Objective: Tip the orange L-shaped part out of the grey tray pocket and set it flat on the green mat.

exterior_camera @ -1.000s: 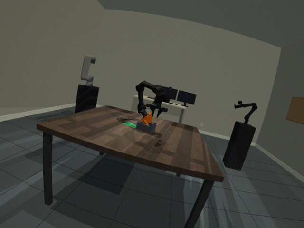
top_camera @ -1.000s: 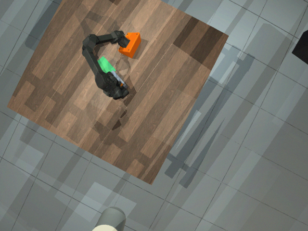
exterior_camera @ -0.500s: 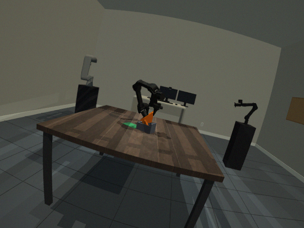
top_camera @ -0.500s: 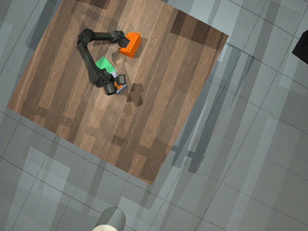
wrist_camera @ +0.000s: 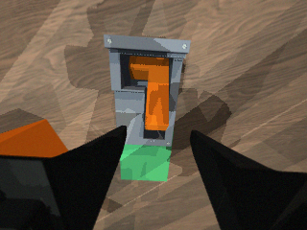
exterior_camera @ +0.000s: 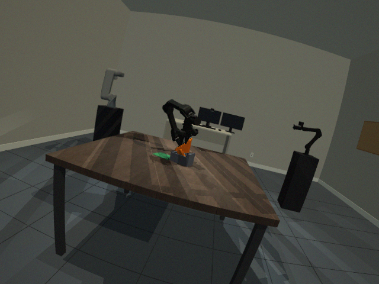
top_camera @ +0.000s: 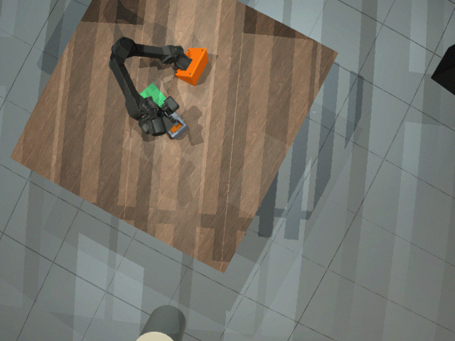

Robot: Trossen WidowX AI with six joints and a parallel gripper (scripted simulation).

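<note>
My gripper tip is now 100 mm above the orange L-shaped part, 30 mm to the right of it and 10 mm past it. The rest, counted from my gripper tip: green mat (160 mm below, 140 mm to the right, 50 mm behind); then tray (150 mm below, 10 mm to the left, 10 mm behind).
</note>
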